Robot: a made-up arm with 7 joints. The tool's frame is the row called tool.
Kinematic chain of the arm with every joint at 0, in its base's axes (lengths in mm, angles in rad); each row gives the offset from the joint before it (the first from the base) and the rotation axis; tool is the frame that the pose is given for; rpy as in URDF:
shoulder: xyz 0 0 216 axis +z
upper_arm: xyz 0 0 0 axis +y
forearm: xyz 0 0 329 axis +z
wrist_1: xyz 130.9 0 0 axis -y
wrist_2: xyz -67.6 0 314.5 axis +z
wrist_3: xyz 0 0 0 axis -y
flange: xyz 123.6 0 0 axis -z
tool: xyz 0 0 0 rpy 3.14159 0 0
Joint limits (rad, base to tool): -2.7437..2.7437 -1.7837..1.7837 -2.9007..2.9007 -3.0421..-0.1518 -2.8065..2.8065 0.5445..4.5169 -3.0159..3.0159
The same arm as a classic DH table. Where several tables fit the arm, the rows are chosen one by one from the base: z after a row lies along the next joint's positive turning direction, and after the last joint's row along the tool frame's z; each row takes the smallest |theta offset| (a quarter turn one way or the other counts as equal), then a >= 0, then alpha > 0; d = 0 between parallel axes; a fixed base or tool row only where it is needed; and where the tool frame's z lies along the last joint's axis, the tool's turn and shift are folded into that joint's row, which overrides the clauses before.
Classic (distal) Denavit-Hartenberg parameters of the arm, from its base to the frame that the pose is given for. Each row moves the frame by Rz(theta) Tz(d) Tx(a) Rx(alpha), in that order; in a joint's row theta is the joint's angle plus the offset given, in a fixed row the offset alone. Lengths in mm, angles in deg.
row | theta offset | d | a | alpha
shoulder | 0 | 216 | 0 | -90
upper_arm | 0 | 0 | 0 | 90
forearm | 0 | 329 | 130.9 | 90
wrist_1 | 0 | 0 | -67.6 | -90
wrist_2 | 0 | 314.5 | 0 | 90
wrist_3 | 0 | 0 | 123.6 | 90
flange | 0 | 0 | 0 | 0
Joint limits (deg, base to tool): -157.2..157.2 -102.2..102.2 -166.2..166.2 -174.3..-8.7 -160.8..160.8 31.2..258.8 -172.8..172.8

